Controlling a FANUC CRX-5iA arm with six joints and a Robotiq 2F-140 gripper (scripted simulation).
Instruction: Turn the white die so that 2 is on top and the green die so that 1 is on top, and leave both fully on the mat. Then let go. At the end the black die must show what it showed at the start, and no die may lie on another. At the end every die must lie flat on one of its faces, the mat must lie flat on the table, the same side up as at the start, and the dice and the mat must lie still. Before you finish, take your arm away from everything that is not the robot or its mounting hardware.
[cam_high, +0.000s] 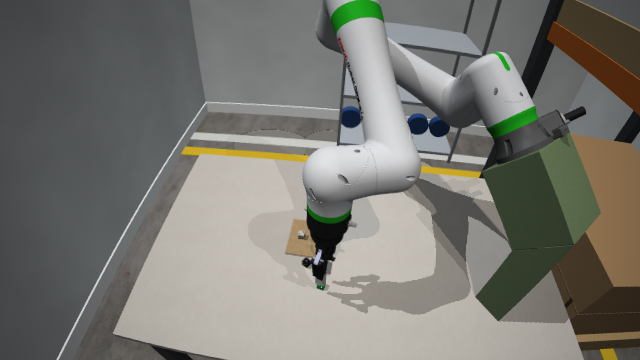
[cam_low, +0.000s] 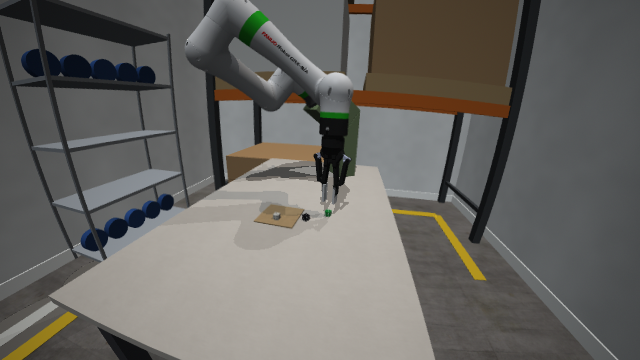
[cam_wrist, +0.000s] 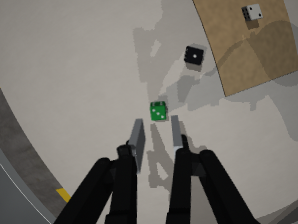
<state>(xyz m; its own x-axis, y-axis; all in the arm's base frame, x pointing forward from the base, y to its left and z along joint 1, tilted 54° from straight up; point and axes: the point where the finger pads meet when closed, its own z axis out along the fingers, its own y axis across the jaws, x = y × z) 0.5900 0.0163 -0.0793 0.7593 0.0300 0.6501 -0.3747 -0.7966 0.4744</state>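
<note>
The green die lies 8 cm below my hand. From my hand the other things lie so: mat 2 cm ahead, 17 cm to the right, 8 cm below; black die 4 cm ahead, 8 cm to the right, 8 cm below; white die 5 cm ahead, 18 cm to the right, 7 cm below.
</note>
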